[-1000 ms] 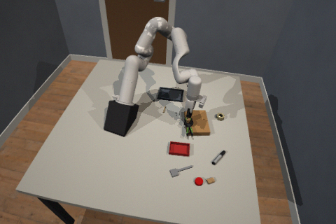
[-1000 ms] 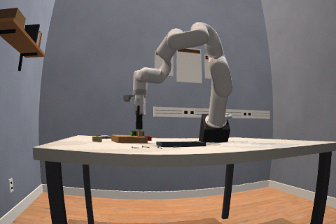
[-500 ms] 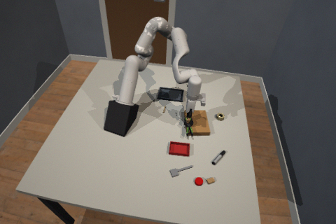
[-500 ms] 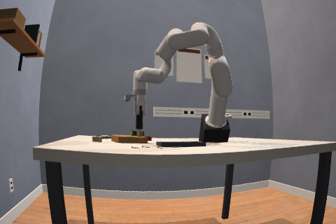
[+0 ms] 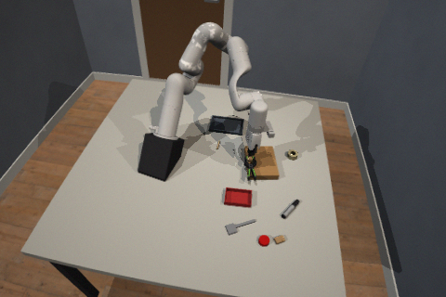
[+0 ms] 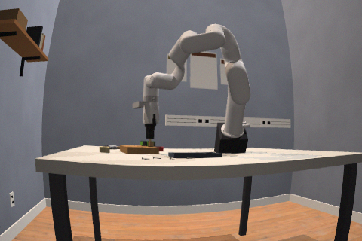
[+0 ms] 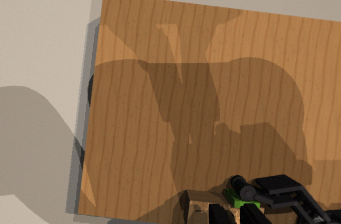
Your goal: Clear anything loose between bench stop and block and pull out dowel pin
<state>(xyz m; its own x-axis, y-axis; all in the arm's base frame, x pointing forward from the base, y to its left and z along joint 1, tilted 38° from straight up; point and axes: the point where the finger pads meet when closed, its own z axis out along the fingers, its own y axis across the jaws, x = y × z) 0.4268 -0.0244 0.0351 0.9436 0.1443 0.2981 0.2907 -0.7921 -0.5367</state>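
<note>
Now: the dowel pin 2 cm below my hand. From my hand the other things lie so: red tray: 23 cm to the right, 8 cm below, 4 cm behind; small wooden block: 5 cm below; loose dowel: 18 cm behind, 10 cm to the left, 9 cm below.
</note>
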